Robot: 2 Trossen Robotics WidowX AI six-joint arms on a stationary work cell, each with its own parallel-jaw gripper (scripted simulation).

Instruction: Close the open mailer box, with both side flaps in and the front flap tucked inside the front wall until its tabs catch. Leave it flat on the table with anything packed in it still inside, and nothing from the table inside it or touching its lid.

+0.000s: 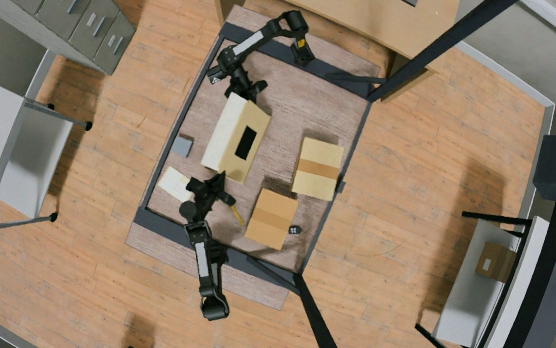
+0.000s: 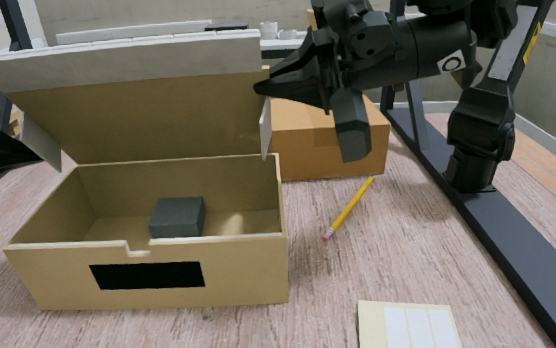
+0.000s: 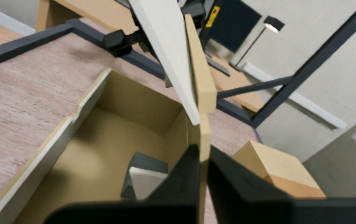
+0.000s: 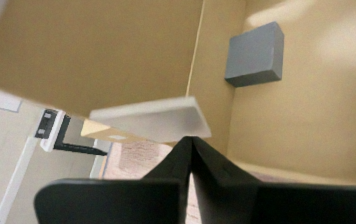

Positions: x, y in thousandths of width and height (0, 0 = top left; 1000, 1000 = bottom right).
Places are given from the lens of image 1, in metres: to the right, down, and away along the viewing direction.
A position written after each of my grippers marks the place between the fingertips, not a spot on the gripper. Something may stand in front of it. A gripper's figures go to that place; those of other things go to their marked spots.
my left gripper (image 1: 404, 490): -0.19, -0.01, 1.02
my right gripper (image 1: 458, 315): -0.09, -0.25, 1.10
orange-brown carton (image 1: 485, 645): -0.03, 0.20, 1.14
